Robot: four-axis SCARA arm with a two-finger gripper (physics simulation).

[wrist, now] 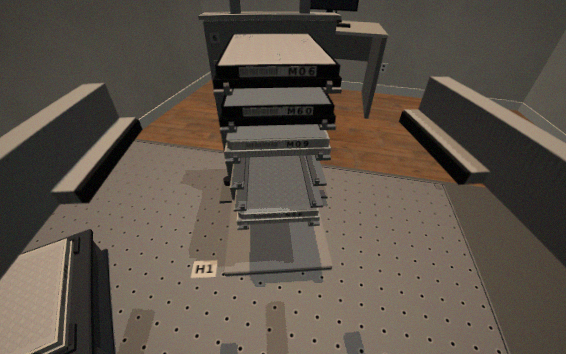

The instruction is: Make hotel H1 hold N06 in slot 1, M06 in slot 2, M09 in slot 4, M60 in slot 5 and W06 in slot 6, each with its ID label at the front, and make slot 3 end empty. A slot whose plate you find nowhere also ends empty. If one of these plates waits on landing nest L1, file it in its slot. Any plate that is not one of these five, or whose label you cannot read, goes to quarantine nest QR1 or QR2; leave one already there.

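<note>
Hotel H1 (277,270) stands ahead, marked by its H1 tag (204,269). Plate M06 (277,50) is in the top level, slot 6. Plate M60 (277,97) is in slot 5 below it. Plate M09 (277,132) is in slot 4. Their labels face front. The two levels below, slots 3 and 2, show bare rails. A pale plate (278,218) lies in the lowest level, slot 1; its front label is too small to read surely. W06 is not seen. My gripper (274,100) is open and empty, its fingers wide to either side of the view, in front of the hotel.
Another pale plate (35,295) rests on a dark nest (100,280) at the lower left; no label on it can be read. The hotel stands on a perforated deck (395,260). A desk (367,31) stands behind on the wooden floor (390,140).
</note>
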